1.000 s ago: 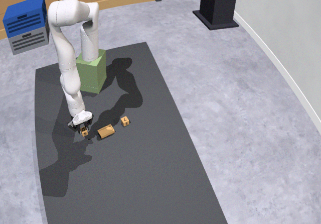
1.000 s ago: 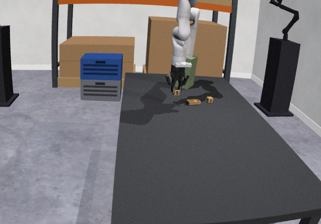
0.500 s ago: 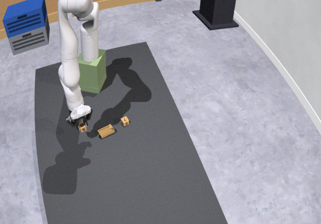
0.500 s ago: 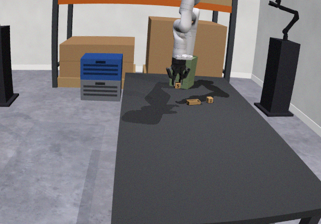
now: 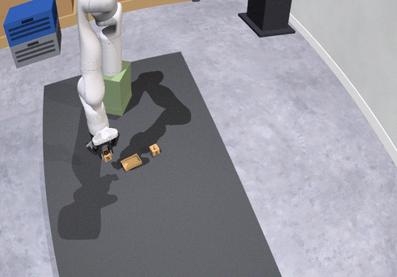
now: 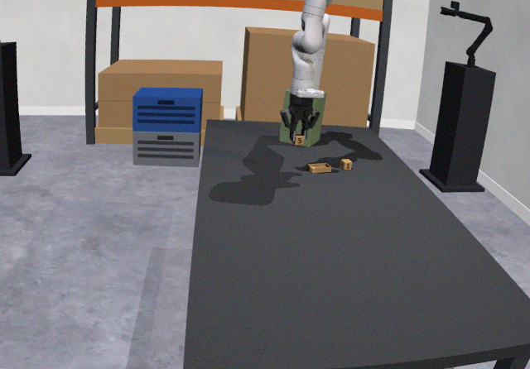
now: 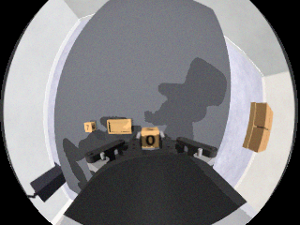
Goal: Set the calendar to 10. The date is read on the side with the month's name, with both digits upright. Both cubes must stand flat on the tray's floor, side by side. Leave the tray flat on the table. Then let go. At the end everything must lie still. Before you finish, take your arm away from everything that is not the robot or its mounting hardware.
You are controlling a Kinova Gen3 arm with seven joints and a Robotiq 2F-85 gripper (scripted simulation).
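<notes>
Now: the wooden calendar tray 2 cm behind my hand, 9 cm to the left of it and 12 cm below it.
</notes>
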